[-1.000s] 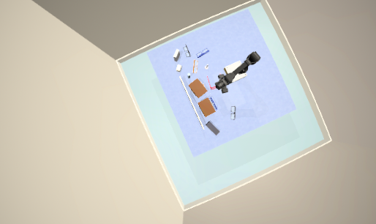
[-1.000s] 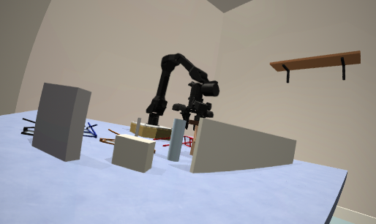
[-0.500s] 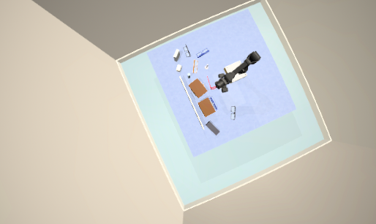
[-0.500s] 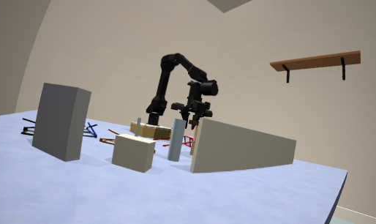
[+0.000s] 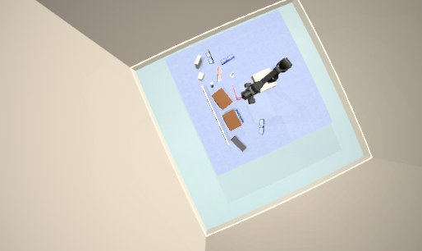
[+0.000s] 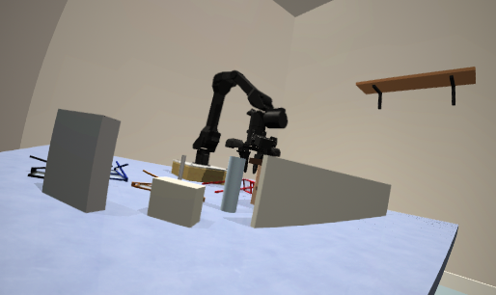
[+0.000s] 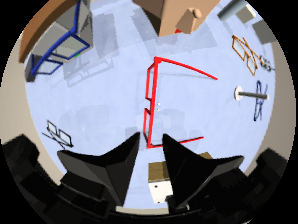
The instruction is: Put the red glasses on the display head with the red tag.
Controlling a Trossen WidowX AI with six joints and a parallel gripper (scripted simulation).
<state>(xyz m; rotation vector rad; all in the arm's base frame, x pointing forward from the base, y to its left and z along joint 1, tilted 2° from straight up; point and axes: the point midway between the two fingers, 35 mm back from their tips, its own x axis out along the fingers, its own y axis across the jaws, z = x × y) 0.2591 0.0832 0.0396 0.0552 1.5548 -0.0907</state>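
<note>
Right now my gripper tip is 22 cm short of the tan display head, 5 cm to the left of it and 1 cm above it. The rest, counted from my gripper tip: tall grey block 34 cm ahead, 46 cm to the right, 1 cm below; beige box 36 cm ahead, 32 cm to the right, 4 cm below; long beige wall 35 cm ahead, 9 cm to the left, 1 cm below.
</note>
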